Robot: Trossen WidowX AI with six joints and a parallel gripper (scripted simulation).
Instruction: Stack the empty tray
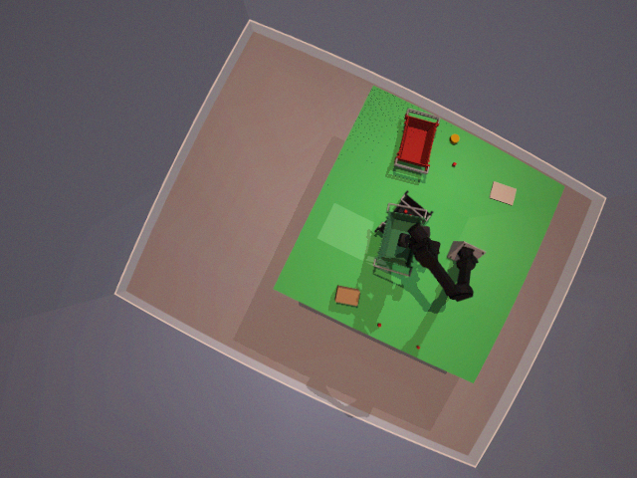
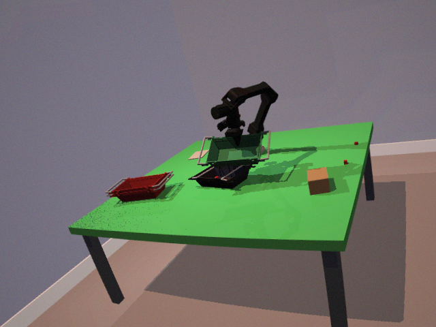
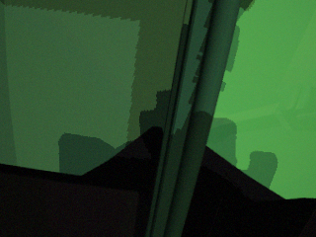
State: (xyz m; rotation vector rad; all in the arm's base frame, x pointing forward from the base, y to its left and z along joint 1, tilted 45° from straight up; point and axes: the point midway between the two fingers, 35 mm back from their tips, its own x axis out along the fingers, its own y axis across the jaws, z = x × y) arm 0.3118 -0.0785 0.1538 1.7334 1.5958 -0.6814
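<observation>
The green tray is 7 cm ahead of my gripper tip, 1 cm to the left of it and 1 cm above it. Round my gripper tip: brown box: 37 cm to the left, 21 cm ahead, 13 cm below; then tan flat plate: 49 cm behind, 45 cm to the right, 16 cm below.
</observation>
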